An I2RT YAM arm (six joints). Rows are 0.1 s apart.
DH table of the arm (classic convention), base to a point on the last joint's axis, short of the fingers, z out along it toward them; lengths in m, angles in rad. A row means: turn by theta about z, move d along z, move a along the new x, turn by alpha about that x. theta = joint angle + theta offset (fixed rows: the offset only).
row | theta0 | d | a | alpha
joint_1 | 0 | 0.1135 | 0.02 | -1.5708
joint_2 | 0 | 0 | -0.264 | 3.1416
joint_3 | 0.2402 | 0 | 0.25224 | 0
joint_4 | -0.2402 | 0 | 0.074 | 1.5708
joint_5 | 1.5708 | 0 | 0 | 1.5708
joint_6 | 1.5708 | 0.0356 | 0 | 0
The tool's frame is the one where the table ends.
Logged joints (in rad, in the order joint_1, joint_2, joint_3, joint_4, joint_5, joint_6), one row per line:
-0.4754, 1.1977, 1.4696, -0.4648, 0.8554, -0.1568
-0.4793, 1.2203, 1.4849, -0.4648, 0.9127, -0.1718
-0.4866, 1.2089, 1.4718, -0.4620, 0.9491, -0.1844
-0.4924, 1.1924, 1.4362, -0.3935, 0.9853, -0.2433
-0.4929, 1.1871, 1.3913, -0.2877, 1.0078, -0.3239
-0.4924, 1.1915, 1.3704, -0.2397, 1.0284, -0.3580
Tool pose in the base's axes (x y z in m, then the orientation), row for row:
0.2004, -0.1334, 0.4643, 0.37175, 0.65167, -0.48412, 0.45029
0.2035, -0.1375, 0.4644, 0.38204, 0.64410, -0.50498, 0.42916
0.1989, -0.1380, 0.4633, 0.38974, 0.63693, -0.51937, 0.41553
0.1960, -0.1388, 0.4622, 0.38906, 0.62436, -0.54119, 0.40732
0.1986, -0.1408, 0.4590, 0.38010, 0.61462, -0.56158, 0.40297
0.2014, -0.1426, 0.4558, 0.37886, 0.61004, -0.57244, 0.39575
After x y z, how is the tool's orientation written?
As a quaternion, x y z w.
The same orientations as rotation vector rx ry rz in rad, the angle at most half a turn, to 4 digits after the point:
0.9191, 1.6111, -1.1969
0.9536, 1.6077, -1.2604
0.9789, 1.5998, -1.3045
0.9809, 1.5741, -1.3644
0.9602, 1.5527, -1.4187
0.9603, 1.5463, -1.4510

